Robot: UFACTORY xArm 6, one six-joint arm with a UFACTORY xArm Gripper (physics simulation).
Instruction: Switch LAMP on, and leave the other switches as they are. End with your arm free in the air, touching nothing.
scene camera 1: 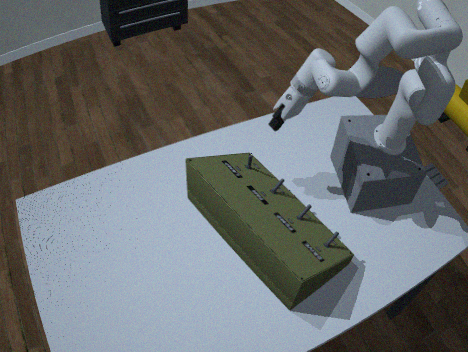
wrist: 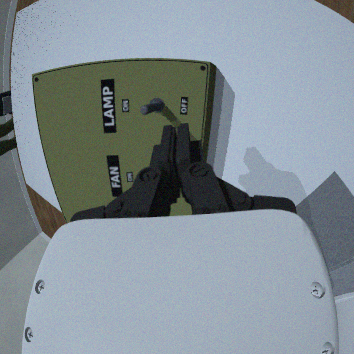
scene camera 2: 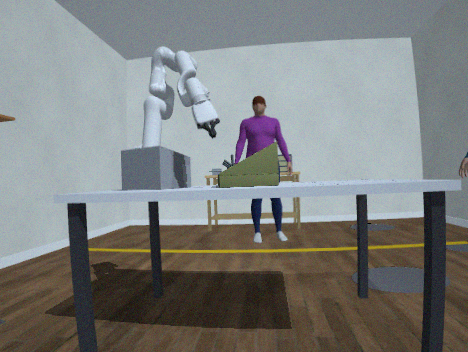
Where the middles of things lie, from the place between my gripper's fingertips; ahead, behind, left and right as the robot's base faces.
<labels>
Now: the olive sloped switch box [scene camera 1: 289,253] 14 cm ahead of my hand, 19 cm to the left of it and 14 cm below it.
</labels>
